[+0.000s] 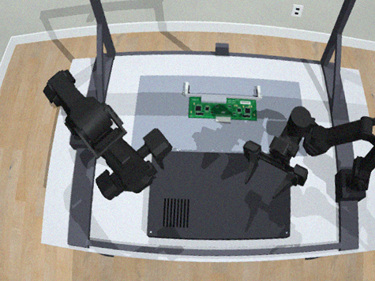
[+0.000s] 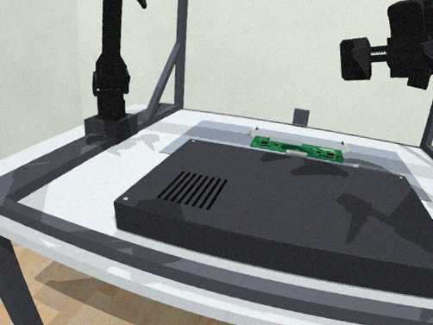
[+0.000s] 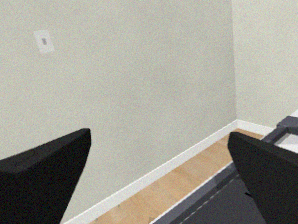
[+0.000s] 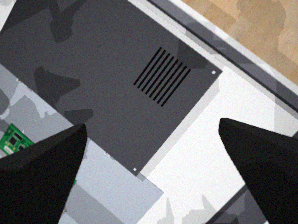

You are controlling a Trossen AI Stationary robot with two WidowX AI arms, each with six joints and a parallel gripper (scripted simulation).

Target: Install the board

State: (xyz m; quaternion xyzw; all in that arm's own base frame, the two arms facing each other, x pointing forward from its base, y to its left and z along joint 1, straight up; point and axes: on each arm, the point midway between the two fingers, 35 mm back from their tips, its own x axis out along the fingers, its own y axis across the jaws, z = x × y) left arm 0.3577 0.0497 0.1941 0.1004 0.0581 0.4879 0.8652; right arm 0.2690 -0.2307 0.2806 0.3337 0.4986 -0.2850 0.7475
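Right now my right hand is 41 cm past the green board, 12 cm to the right of it and 32 cm above it. Round my right hand: black enclosure (9 cm behind, 18 cm to the left, 30 cm below); then grey mat (36 cm behind, 13 cm to the left, 34 cm below).
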